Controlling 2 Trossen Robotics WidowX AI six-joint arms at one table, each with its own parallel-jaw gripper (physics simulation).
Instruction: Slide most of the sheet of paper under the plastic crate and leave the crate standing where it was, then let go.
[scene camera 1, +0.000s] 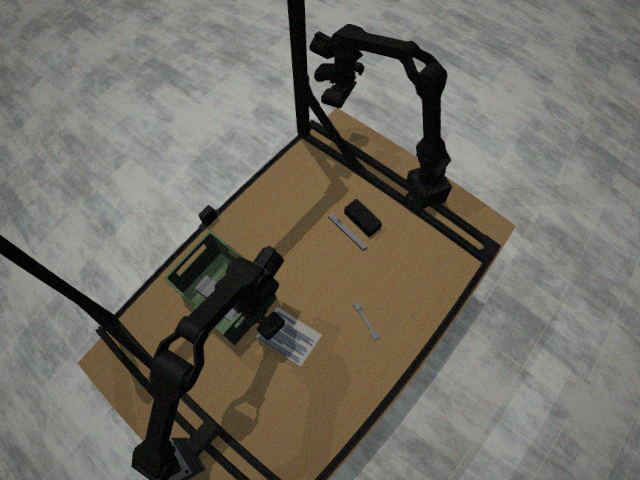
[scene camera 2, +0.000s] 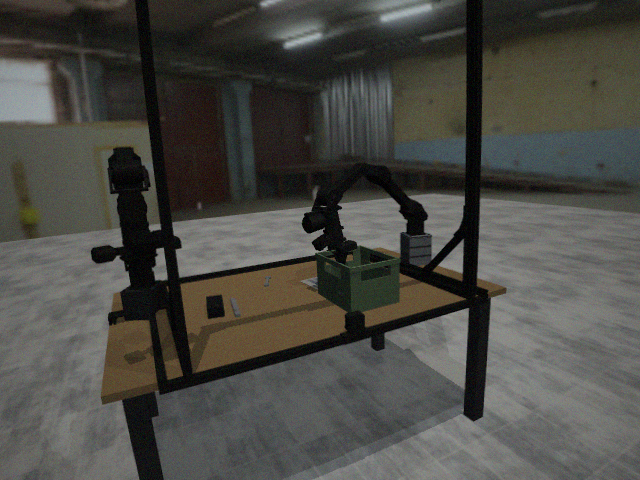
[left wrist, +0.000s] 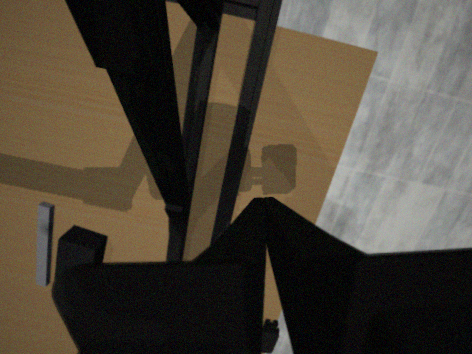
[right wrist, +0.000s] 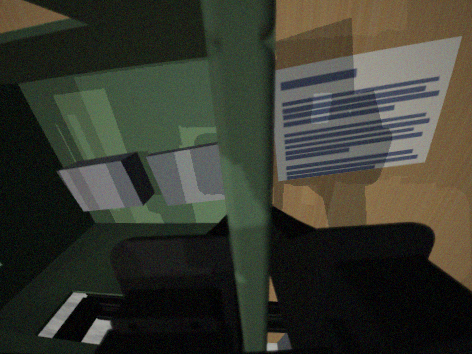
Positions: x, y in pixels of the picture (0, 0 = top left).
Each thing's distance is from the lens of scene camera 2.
my left gripper (scene camera 2: 143, 284): 98 cm
my right gripper (scene camera 2: 342, 267): 136 cm
green plastic crate (scene camera 2: 360, 285): 115 cm
